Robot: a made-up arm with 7 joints.
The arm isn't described. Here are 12 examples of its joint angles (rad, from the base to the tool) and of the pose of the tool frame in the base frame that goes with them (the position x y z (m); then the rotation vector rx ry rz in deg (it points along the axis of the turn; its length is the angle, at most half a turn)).
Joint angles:
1: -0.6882 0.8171 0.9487 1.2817 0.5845 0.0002 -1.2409
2: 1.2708 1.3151 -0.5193 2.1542 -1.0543 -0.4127 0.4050
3: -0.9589 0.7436 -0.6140 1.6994 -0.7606 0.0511 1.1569
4: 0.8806 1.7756 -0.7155 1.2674 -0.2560 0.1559 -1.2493
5: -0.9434 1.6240 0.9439 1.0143 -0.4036 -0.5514 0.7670
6: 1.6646 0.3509 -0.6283 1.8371 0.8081 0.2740 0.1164
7: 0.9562 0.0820 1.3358 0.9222 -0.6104 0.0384 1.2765
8: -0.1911 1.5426 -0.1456 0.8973 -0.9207 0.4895 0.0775
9: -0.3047 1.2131 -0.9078 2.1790 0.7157 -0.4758 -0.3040
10: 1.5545 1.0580 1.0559 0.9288 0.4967 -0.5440 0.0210
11: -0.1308 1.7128 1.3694 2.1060 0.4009 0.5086 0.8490
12: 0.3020 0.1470 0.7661 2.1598 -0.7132 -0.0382 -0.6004
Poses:
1: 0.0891 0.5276 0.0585 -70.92 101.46 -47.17
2: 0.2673 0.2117 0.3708 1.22 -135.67 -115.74
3: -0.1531 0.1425 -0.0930 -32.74 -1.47 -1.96
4: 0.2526 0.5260 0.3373 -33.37 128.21 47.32
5: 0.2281 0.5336 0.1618 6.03 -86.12 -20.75
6: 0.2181 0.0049 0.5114 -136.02 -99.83 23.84
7: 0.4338 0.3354 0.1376 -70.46 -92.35 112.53
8: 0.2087 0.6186 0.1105 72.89 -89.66 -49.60
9: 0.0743 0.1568 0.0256 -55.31 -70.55 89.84
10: 0.0701 0.5732 0.4276 32.81 43.10 -25.26
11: 0.1678 0.2210 0.4513 -33.36 -150.40 -13.57
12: 0.2449 0.2598 0.2613 -17.71 112.64 -22.43
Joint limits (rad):
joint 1: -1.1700..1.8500
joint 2: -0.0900..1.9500
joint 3: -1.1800..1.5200
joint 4: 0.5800..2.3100
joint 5: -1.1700..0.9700
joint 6: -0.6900..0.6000
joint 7: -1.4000..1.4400
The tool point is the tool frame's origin. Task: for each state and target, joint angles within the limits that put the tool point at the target. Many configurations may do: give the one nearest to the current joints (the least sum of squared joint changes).
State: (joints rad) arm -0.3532 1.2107 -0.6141 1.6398 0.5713 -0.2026 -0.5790
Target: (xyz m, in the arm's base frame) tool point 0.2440 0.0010 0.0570
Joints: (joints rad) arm 0.1586 0.3664 -0.7669 1.8391 0.5430 -0.0738 -0.5425
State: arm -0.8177 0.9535 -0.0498 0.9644 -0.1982 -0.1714 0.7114
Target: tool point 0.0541 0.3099 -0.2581
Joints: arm -0.2323 0.5017 -0.0755 0.5906 -0.2533 0.1641 0.5329
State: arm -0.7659 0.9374 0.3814 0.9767 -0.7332 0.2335 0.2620
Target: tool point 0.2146 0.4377 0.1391
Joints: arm -0.6367 1.0262 0.9628 1.6913 -0.6699 0.1280 0.2405
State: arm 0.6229 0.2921 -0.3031 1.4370 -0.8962 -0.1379 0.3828
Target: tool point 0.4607 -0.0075 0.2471
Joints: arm 0.9711 0.0193 -0.3243 1.2004 -0.9224 -0.0220 0.3468
